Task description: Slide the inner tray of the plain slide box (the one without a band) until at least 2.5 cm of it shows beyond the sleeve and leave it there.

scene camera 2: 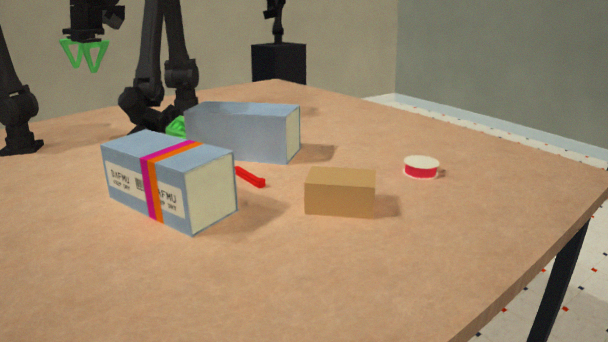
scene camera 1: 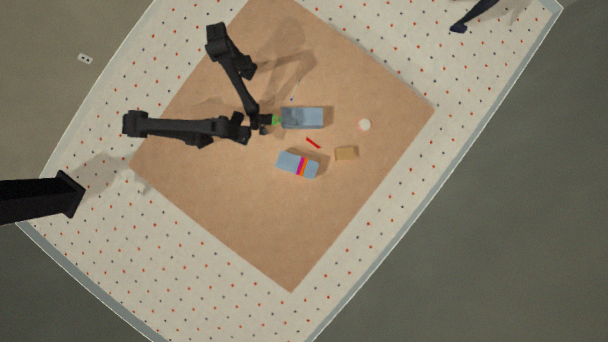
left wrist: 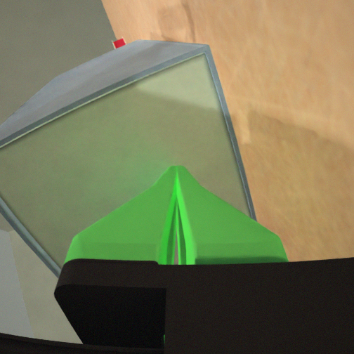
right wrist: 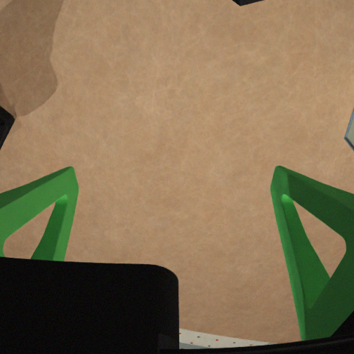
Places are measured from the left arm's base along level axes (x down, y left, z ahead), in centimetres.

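Pixels of known places: right gripper, fingertip midpoint: (scene camera 2: 85,70); left arm's base, origin of the base link: (scene camera 1: 249,71); right arm's base, origin of the base link: (scene camera 2: 22,150) (scene camera 1: 204,140).
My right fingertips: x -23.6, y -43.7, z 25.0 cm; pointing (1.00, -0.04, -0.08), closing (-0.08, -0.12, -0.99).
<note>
Ahead of a thing's pixels: the offset from my right fingertips to its top centre.
The plain blue-grey slide box @[dx +12.1, dy +28.9, dz +24.2 cm] (scene camera 1: 310,117) (scene camera 2: 240,132) lies flat on the table. Its cream inner tray (scene camera 2: 293,134) (left wrist: 125,125) shows at both ends, about flush with the sleeve rim. My left gripper (scene camera 1: 279,120) (scene camera 2: 179,126) (left wrist: 176,176) is shut and empty, low at the box's left end in both scene views. Its tips are at the tray's end face; whether they touch is unclear. My right gripper (scene camera 2: 85,69) (right wrist: 174,177) is open and empty, raised above the table to the left of the boxes in scene camera 2.
A banded slide box @[dx +12.1, dy +0.5, dz +35.2 cm] (scene camera 1: 286,161) (scene camera 2: 127,147) lies nearby. A red bar @[dx +22.0, dy +18.6, dz +37.7 cm] (scene camera 1: 313,143) (scene camera 2: 250,177), a tan block @[dx +17.6, dy +21.4, dz +60.0 cm] (scene camera 1: 346,153) (scene camera 2: 340,195) and a red-and-white round tub @[dx +21.0, dy +46.0, dz +63.8 cm] (scene camera 1: 365,124) (scene camera 2: 421,168) are on the table. The two arms are close together.
</note>
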